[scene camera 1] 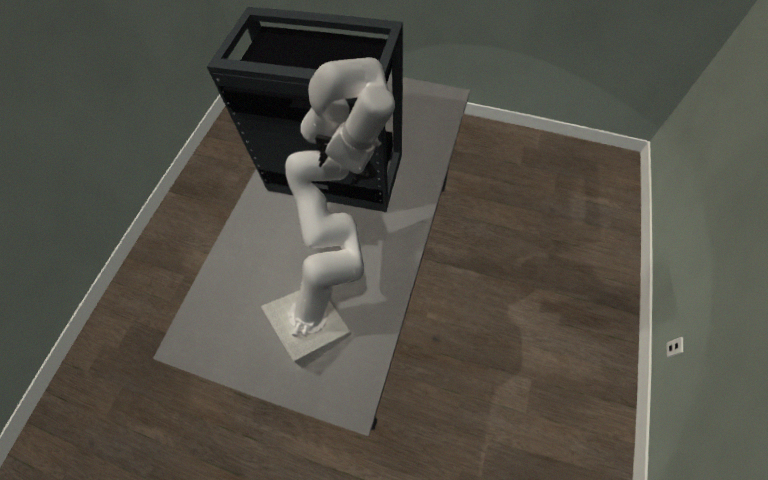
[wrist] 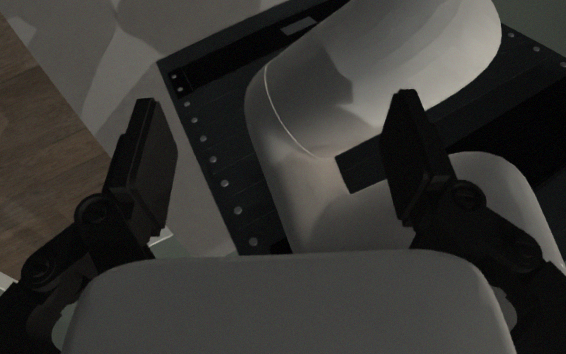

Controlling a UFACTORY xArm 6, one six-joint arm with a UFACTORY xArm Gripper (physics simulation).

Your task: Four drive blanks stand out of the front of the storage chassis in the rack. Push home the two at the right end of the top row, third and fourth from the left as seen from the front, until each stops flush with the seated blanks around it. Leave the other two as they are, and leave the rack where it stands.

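Where they show: gripper, fingertip midpoint: point(scene camera 1: 337, 172) point(wrist: 277, 119); arm's base, origin of the base link: point(scene camera 1: 307, 317).
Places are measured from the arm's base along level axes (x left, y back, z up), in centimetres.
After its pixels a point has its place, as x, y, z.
The dark rack point(scene camera 1: 266, 73) @(16.4, -49.4, 54.5) point(wrist: 206, 147) @(-13.7, -48.7, 21.0) stands upright at the far end of the table. Its front is partly covered by the arm. The storage chassis and its drive blanks cannot be made out in either view; the arm and deep shadow hide much of the front, so how far any blank stands out cannot be told. My gripper point(wrist: 277, 119) @(-9.2, -26.7, 45.4) is open and empty, its two dark fingers wide apart. In the scene view the wrist hangs before the right part of the rack front, with the fingers largely hidden.
The white arm's own bent links point(scene camera 1: 311, 206) @(-1.8, -21.6, 35.0) point(wrist: 300, 115) @(-6.5, -32.3, 40.3) lie between the fingers' view and the rack front. The arm stands on a pale square base plate point(scene camera 1: 288, 342) @(2.2, 10.0, 4.0) on the long grey table point(scene camera 1: 226, 283) @(35.7, -7.6, -7.5). Wooden floor point(scene camera 1: 509, 254) and walls surround the table.
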